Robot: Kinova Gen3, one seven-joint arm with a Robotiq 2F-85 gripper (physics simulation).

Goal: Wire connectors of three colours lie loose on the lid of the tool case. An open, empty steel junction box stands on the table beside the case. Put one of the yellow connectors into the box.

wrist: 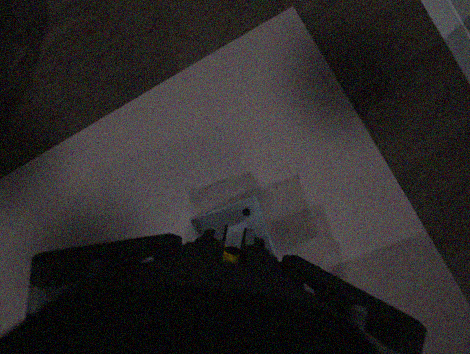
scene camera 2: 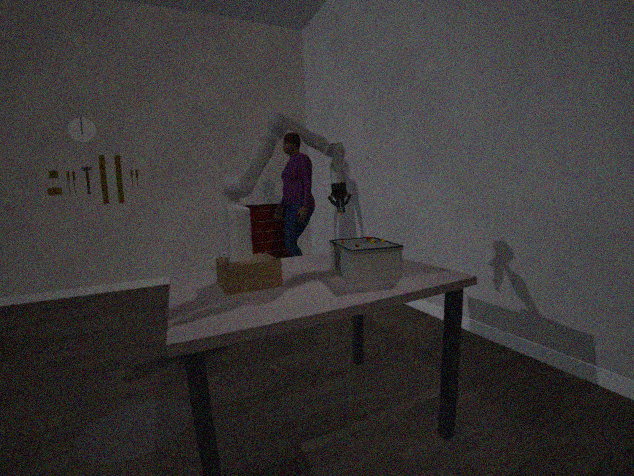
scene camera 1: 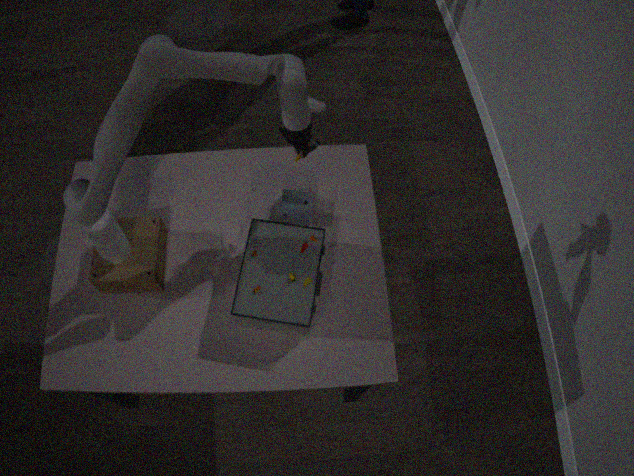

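Seen in the pictures: gripper, between the fingertips: [wrist: 233, 241] [scene camera 2: 341, 213] [scene camera 1: 301, 154]; arm's base, origin of its link: [scene camera 2: 241, 259] [scene camera 1: 117, 250].
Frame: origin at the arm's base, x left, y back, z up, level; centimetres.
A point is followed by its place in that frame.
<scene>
My gripper [scene camera 1: 304, 153] @[x 26.2, y -56.0, z 13.9 cm] [scene camera 2: 340, 209] @[x 26.2, y -56.0, z 13.9 cm] [wrist: 233, 241] @[x 26.2, y -56.0, z 13.9 cm] is shut on a yellow connector [scene camera 1: 298, 157] @[x 24.8, y -55.1, z 14.5 cm] [wrist: 230, 257] @[x 25.7, y -55.5, z 15.0 cm] and points down, high above the table's far part. The steel junction box [scene camera 1: 296, 196] @[x 26.3, y -54.4, z -9.7 cm] [wrist: 220, 215] @[x 25.4, y -53.9, z -10.1 cm] stands on the table behind the tool case. In the wrist view it shows right past the fingertips, its near part hidden by the gripper. On the lid [scene camera 1: 271, 304] @[x -15.6, y -49.0, z 2.4 cm] lie two more yellow connectors, one [scene camera 1: 291, 277] @[x -8.1, y -54.3, z 3.8 cm] near the middle and one [scene camera 1: 307, 281] @[x -9.0, y -58.7, z 3.5 cm] near the edge, a red connector [scene camera 1: 304, 246] @[x 1.6, y -57.6, z 3.7 cm], and three orange connectors, one [scene camera 1: 312, 238] @[x 4.4, y -59.8, z 3.3 cm] by the far right corner.
The tool case [scene camera 2: 371, 266] @[x -19.7, y -46.4, z -4.3 cm] is about as tall as the wooden box [scene camera 1: 153, 245] @[x 2.1, y -11.7, z -0.2 cm] [scene camera 2: 250, 275] @[x -10.0, y -1.9, z -4.2 cm] by the arm's base, or taller. The table [scene camera 1: 353, 179] @[x 34.3, y -73.8, z -10.3 cm] has its far edge below the raised arm. A person [scene camera 2: 297, 179] stands behind the table beside a red cabinet [scene camera 2: 266, 225].
</scene>
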